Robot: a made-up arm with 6 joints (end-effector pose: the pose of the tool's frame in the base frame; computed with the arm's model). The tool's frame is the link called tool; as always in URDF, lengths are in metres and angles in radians.
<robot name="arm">
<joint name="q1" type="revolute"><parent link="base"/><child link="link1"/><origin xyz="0.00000 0.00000 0.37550"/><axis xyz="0 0 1"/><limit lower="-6.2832" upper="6.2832" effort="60" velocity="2.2"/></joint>
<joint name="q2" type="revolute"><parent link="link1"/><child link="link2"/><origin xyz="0.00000 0.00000 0.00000"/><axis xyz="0 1 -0.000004"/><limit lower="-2.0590" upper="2.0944" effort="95" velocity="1.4"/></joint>
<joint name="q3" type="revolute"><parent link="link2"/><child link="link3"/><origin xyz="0.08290 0.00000 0.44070"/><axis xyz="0 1 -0.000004"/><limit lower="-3.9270" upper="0.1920" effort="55" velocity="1.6"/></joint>
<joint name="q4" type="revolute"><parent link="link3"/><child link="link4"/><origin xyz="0.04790 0.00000 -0.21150"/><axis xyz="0 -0.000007 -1"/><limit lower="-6.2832" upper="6.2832" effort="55" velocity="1.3"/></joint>
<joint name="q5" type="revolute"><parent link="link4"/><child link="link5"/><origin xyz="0.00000 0.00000 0.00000"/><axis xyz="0 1 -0.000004"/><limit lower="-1.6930" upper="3.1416" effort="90" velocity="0.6"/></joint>
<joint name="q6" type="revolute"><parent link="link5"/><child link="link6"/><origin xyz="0.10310 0.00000 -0.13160"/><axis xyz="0 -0.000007 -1"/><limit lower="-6.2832" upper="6.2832" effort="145" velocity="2.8"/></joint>
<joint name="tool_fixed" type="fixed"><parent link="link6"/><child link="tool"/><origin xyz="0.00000 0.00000 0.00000" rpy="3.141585 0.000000 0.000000"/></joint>
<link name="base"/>
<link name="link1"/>
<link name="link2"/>
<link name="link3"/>
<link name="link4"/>
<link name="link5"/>
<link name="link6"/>
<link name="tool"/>
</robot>
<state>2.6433 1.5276 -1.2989 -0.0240 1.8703 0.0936</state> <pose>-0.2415 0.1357 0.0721 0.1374 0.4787 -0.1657 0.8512</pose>
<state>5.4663 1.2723 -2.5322 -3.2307 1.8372 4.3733</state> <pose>0.5372 -0.5522 0.5331 -0.0480 -0.0032 -0.9747 0.2181</pose>
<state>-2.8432 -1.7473 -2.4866 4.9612 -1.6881 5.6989</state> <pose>0.5758 0.0568 0.3544 -0.1688 0.7791 -0.6011 0.0567</pose>
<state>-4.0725 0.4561 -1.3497 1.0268 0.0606 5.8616</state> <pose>-0.2939 0.5309 0.5915 -0.6229 -0.6610 -0.0447 0.4160</pose>
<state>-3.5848 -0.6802 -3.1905 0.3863 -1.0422 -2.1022</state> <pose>0.4682 -0.1532 0.7770 -0.5807 0.4911 -0.5379 0.3636</pose>
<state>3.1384 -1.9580 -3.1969 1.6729 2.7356 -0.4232</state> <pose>0.5307 -0.1476 0.1728 0.5532 -0.1242 -0.6549 0.4996</pose>
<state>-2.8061 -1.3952 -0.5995 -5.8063 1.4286 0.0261</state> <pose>0.1063 -0.0192 0.6208 0.1765 -0.9168 0.2788 0.2249</pose>
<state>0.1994 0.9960 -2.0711 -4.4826 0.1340 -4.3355</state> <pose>0.7431 0.0661 0.4015 0.1391 0.8384 0.2570 0.4600</pose>
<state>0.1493 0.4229 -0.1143 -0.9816 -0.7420 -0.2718</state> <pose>0.2930 0.1827 0.4734 -0.7571 -0.5788 -0.2037 0.2243</pose>
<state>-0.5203 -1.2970 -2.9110 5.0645 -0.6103 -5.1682</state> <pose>-0.5150 0.4681 0.6100 -0.5114 0.3563 0.6876 0.3724</pose>
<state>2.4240 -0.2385 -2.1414 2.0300 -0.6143 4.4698</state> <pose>-0.0354 0.2214 0.9953 -0.4402 -0.3141 -0.3046 0.7841</pose>
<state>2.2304 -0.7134 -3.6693 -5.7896 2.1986 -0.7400</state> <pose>0.1823 -0.3642 0.9273 0.2025 -0.4657 -0.6572 0.5570</pose>
